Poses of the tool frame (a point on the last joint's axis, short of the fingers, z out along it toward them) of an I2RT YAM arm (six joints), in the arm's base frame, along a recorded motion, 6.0 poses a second.
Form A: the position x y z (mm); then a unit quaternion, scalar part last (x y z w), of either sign.
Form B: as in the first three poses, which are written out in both.
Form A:
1: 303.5, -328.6, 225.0, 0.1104, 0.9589, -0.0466, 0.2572
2: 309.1, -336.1, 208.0, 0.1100, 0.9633, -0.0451, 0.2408
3: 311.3, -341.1, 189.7, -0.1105, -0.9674, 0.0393, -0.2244
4: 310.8, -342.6, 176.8, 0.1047, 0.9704, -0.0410, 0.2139
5: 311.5, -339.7, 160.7, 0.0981, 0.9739, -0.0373, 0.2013
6: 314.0, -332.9, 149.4, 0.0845, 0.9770, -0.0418, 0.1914
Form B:
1: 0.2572, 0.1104, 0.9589, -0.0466, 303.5, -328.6, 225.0
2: 0.2408, 0.1100, 0.9633, -0.0451, 309.1, -336.1, 208.0
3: 0.2244, 0.1105, 0.9674, -0.0393, 311.3, -341.1, 189.7
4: 0.2139, 0.1047, 0.9704, -0.0410, 310.8, -342.6, 176.8
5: 0.2013, 0.0981, 0.9739, -0.0373, 311.5, -339.7, 160.7
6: 0.1914, 0.0845, 0.9770, -0.0418, 314.0, -332.9, 149.4
